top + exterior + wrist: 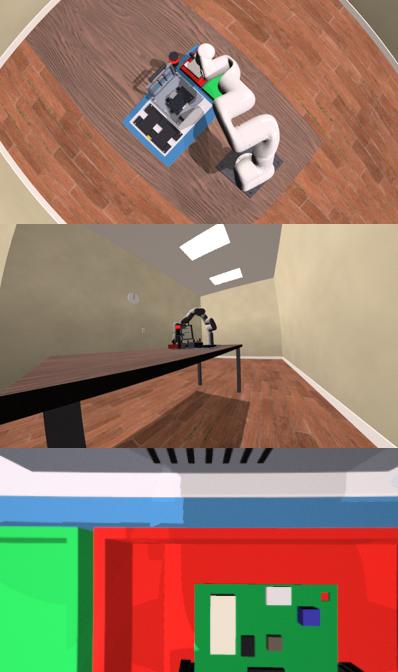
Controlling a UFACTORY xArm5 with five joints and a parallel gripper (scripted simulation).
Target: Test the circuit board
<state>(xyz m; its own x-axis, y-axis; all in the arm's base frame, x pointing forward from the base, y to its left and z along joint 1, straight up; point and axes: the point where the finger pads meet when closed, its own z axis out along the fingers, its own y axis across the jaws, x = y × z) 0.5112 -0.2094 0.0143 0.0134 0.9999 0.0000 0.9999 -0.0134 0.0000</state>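
The red bin lies right at my hand. Round my hand: green bin (150 mm behind); green circuit board (10 mm below); tester lid (70 mm ahead, 200 mm to the left, 170 mm above).
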